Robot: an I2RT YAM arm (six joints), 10 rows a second.
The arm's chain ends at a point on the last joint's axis. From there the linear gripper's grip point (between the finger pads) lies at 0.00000 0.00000 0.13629 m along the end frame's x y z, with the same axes.
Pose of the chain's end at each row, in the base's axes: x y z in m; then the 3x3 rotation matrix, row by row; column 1 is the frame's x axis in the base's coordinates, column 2 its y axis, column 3 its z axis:
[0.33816 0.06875 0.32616], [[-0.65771 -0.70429 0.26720], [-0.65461 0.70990 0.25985], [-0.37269 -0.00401 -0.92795]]
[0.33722 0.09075 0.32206], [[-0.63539 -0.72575 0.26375], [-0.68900 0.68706 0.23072], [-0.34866 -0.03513 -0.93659]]
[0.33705 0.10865 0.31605], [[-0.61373 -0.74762 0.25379], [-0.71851 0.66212 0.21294], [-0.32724 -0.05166 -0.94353]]
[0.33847 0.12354 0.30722], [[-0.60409 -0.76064 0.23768], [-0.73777 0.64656 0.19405], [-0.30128 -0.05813 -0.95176]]
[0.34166 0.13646 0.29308], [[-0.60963 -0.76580 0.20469], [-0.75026 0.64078 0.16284], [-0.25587 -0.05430 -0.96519]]
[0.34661 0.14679 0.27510], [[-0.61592 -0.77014 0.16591], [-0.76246 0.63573 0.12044], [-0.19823 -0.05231 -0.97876]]
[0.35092 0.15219 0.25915], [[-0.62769 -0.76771 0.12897], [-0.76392 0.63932 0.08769], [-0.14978 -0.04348 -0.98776]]
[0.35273 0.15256 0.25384], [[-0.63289 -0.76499 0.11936], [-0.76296 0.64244 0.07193], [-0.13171 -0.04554 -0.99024]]
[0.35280 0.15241 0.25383], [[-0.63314 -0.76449 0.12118], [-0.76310 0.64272 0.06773], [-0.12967 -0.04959 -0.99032]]
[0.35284 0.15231 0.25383], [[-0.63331 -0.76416 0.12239], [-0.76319 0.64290 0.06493], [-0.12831 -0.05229 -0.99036]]
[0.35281 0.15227 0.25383], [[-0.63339 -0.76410 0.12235], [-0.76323 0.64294 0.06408], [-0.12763 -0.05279 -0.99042]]
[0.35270 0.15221 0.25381], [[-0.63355 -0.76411 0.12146], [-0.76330 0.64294 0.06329], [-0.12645 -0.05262 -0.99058]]
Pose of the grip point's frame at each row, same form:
[0.37458 0.10416 0.19969], [[-0.65771 -0.70429 0.26720], [-0.65461 0.70990 0.25985], [-0.37269 -0.00401 -0.92795]]
[0.37317 0.12219 0.19441], [[-0.63539 -0.72575 0.26375], [-0.68900 0.68706 0.23072], [-0.34866 -0.03513 -0.93659]]
[0.37164 0.13767 0.18746], [[-0.61373 -0.74762 0.25379], [-0.71851 0.66212 0.21294], [-0.32724 -0.05166 -0.94353]]
[0.37086 0.14999 0.17750], [[-0.60409 -0.76064 0.23768], [-0.73777 0.64656 0.19405], [-0.30128 -0.05813 -0.95176]]
[0.36956 0.15865 0.16153], [[-0.60963 -0.76580 0.20469], [-0.75026 0.64078 0.16284], [-0.25587 -0.05430 -0.96519]]
[0.36922 0.16320 0.14170], [[-0.61592 -0.77014 0.16591], [-0.76246 0.63573 0.12044], [-0.19823 -0.05231 -0.97876]]
[0.36850 0.16414 0.12453], [[-0.62769 -0.76771 0.12897], [-0.76392 0.63932 0.08769], [-0.14978 -0.04348 -0.98776]]
[0.36900 0.16236 0.11888], [[-0.63289 -0.76499 0.11936], [-0.76296 0.64244 0.07193], [-0.13171 -0.04554 -0.99024]]
[0.36932 0.16164 0.11886], [[-0.63314 -0.76449 0.12118], [-0.76310 0.64272 0.06773], [-0.12967 -0.04959 -0.99032]]
[0.36952 0.16116 0.11885], [[-0.63331 -0.76416 0.12239], [-0.76319 0.64290 0.06493], [-0.12831 -0.05229 -0.99036]]
[0.36949 0.16100 0.11885], [[-0.63339 -0.76410 0.12235], [-0.76323 0.64294 0.06408], [-0.12763 -0.05279 -0.99042]]
[0.36925 0.16084 0.11880], [[-0.63355 -0.76411 0.12146], [-0.76330 0.64294 0.06329], [-0.12645 -0.05262 -0.99058]]

